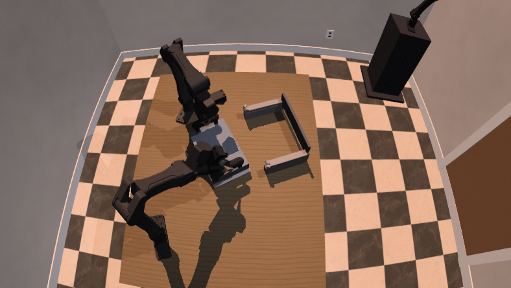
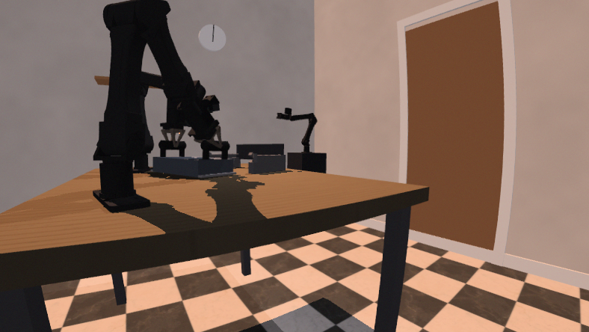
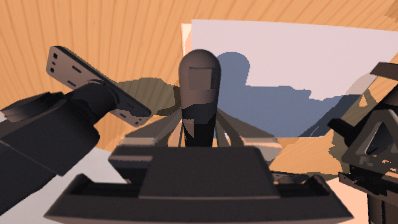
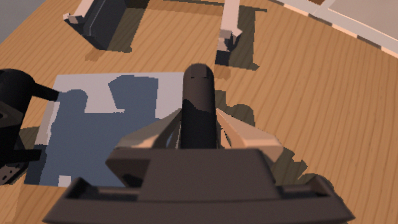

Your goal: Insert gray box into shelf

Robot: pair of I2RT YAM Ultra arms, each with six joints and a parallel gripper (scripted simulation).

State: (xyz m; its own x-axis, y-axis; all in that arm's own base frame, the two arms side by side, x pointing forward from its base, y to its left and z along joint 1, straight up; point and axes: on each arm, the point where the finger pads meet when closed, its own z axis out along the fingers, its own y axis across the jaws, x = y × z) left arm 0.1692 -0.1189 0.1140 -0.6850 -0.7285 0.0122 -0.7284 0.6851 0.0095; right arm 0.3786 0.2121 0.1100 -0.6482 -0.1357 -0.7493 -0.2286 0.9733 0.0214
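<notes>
My left hand is 70 mm short of the gray box, 100 mm to the left of it and 50 mm above it. From my left hand the other things lie so: shelf back wall (410 mm ahead, 50 mm to the left, 30 mm below).
The gray box is 100 mm to the left of my right hand, 70 mm behind it and 50 mm below it. From my right hand the other things lie so: shelf back wall 270 mm ahead, 260 mm to the left, 30 mm below.
</notes>
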